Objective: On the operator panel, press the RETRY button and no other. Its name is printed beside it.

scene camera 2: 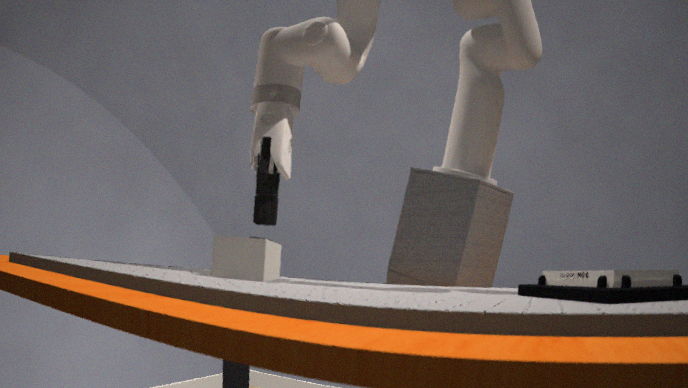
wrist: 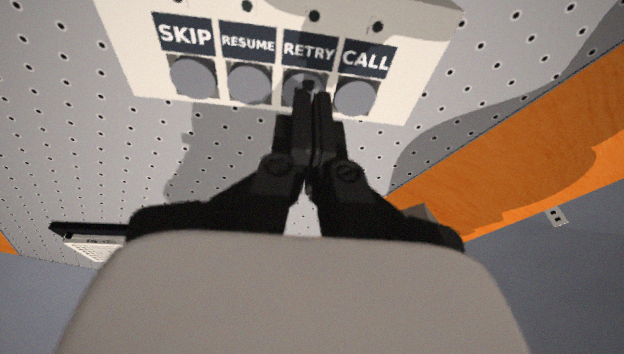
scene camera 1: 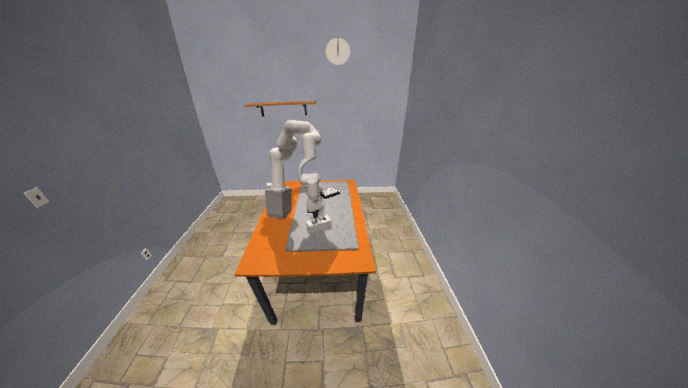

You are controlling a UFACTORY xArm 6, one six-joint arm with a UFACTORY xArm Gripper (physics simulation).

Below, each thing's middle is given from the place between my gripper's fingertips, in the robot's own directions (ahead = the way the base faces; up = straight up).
Labels:
The operator panel [scene camera 2: 253, 259] lies 2 cm ahead of my hand, 1 cm to the right of it and 5 cm below it.

